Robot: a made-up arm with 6 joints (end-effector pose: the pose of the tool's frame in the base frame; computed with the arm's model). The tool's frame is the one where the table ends. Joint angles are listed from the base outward.
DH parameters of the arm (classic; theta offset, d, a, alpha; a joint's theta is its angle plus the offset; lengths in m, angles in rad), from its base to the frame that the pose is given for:
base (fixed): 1.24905 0 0.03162 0
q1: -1.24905 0.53 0 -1.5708
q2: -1.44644 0 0.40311 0
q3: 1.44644 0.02 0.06 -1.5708
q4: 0 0.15 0.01 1.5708
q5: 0 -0.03 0.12 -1.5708
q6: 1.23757 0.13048 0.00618 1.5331
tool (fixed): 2.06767 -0.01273 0 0
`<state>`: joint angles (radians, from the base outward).
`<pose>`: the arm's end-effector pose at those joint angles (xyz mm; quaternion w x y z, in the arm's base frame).
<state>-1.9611 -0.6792 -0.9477 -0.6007 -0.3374 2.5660</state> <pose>101.7 -15.9 1093.9 0.6354 0.2077 -0.6792 -0.3030</pose>
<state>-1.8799 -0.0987 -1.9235 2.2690 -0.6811 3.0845</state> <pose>-159.4 -122.9 936.2 0.4896 -0.0447 0.5431 -0.6807</pose>
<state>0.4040 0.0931 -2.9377 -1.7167 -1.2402 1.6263</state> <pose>-9.2 228.3 1023.4 0.4091 -0.5115 -0.4690 0.5925</pose>
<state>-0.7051 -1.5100 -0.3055 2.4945 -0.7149 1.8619</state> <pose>-194.4 105.5 554.4 0.4316 -0.5598 0.7074 -0.0032</pose>
